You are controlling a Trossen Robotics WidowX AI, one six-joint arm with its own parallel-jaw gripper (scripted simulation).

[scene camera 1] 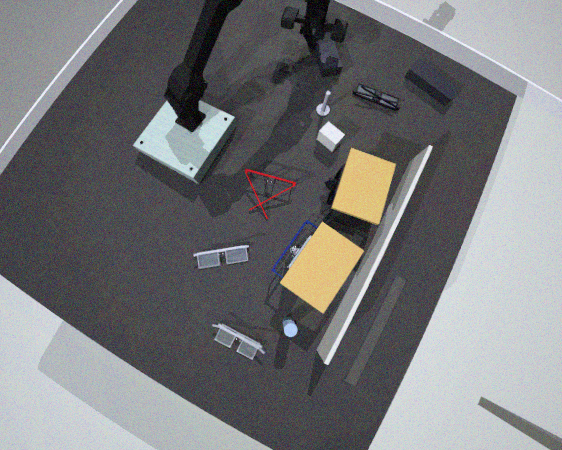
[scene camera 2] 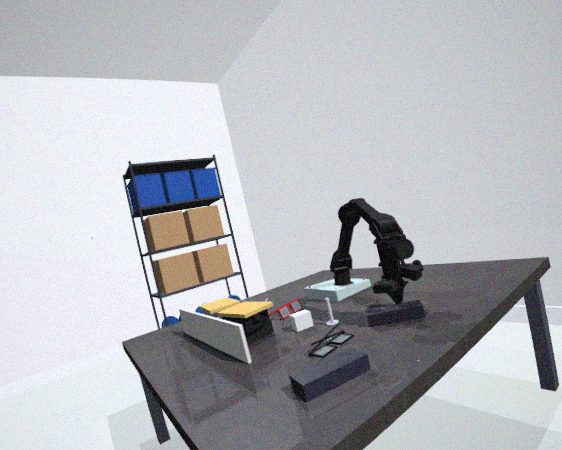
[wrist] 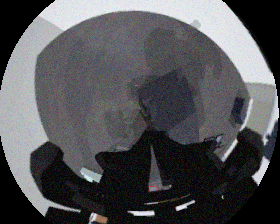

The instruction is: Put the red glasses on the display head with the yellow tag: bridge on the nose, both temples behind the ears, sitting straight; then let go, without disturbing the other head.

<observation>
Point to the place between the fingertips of my gripper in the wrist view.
At 149,129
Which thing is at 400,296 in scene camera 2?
My gripper.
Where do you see a display head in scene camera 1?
318,268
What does my gripper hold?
Nothing.
</observation>
